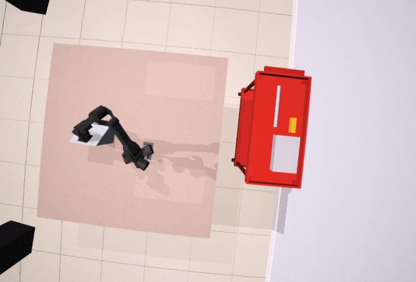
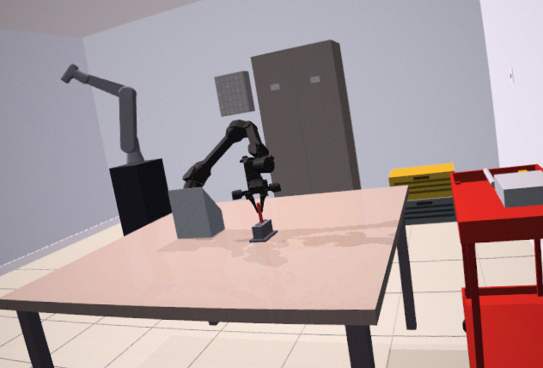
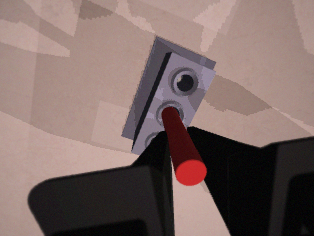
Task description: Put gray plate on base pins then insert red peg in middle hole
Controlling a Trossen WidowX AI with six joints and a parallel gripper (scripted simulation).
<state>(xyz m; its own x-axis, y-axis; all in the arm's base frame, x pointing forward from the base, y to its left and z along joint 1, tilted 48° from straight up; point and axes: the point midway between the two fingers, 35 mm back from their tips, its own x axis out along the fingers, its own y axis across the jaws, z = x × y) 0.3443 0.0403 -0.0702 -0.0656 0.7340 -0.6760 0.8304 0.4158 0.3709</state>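
Now: the red peg right at my gripper tip. Also, from my gripper tip: gray plate (50 mm below); dark base (90 mm below).
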